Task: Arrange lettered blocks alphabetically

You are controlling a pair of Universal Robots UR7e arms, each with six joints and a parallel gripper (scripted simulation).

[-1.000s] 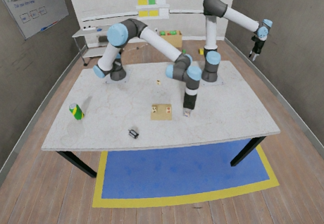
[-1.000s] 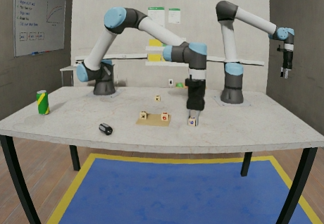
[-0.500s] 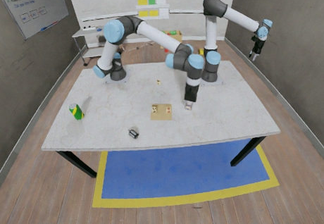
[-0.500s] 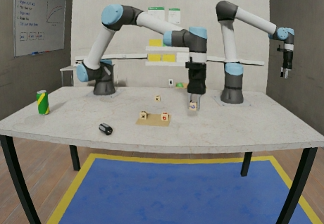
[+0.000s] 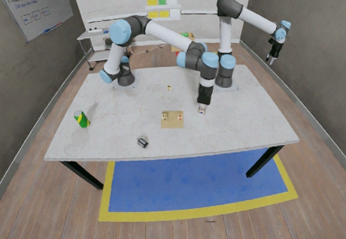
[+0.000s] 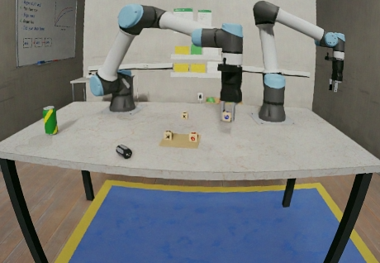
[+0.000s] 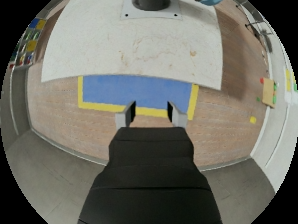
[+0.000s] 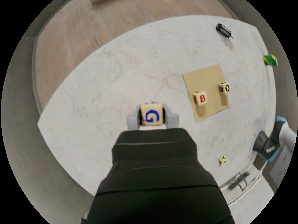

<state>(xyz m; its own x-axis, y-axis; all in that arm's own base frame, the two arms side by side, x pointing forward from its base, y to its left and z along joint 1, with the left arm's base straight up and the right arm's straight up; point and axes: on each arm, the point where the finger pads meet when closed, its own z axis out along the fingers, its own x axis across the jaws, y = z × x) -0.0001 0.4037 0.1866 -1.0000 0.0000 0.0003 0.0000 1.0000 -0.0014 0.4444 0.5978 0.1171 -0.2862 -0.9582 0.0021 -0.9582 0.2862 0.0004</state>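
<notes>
Right now my right hand is 30 mm past the tan mat, 170 mm to the left of it and 120 mm above it. Round my right hand: black mouse-like object 160 mm ahead, 330 mm to the right, 100 mm below; then blue-marked block right at my right hand; then yellow can 50 mm ahead, 760 mm to the right, 50 mm below.
</notes>
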